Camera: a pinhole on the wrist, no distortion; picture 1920 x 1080 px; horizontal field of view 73.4 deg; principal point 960.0 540.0 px. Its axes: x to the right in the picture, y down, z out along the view. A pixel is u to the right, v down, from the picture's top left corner.
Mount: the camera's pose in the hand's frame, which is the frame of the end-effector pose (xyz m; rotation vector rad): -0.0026 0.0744 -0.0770 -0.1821 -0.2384 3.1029
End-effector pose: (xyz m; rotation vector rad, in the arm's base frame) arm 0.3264 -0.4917 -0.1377 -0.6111 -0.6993 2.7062
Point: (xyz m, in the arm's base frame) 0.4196 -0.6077 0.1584
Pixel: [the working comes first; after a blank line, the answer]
In the camera's frame: 0.1759 0.0964 0.3560

1596 889
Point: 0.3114 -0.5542 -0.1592
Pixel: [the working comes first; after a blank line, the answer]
In the camera's frame: -0.0107 -0.0059 0.0911

808 456
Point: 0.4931 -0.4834 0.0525
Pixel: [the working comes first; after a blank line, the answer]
In the camera's frame: 0.1770 0.1834 0.1994

outside the picture
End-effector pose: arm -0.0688 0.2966 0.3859 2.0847 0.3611 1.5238
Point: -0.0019 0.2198 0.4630
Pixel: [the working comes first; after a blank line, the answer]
In the camera's frame: -0.0626 -0.0481 0.1301

340 64
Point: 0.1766 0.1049 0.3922
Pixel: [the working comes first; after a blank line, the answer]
In the camera's frame: -0.0304 -0.1185 0.3400

845 91
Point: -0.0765 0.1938 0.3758
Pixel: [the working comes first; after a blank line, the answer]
In the camera's frame: 0.0483 -0.0196 0.1028

1565 294
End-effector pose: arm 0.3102 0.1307 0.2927 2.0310 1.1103 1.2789
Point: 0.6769 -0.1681 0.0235
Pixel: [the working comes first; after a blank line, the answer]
In the camera's frame: 0.2364 -0.1007 0.5417

1522 301
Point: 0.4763 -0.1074 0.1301
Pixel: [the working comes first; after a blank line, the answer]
In the camera's frame: 0.2039 -0.0383 0.3173

1788 384
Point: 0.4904 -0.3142 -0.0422
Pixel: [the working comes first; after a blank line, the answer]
In the camera's frame: 0.4475 -0.0374 0.4327

outside the picture
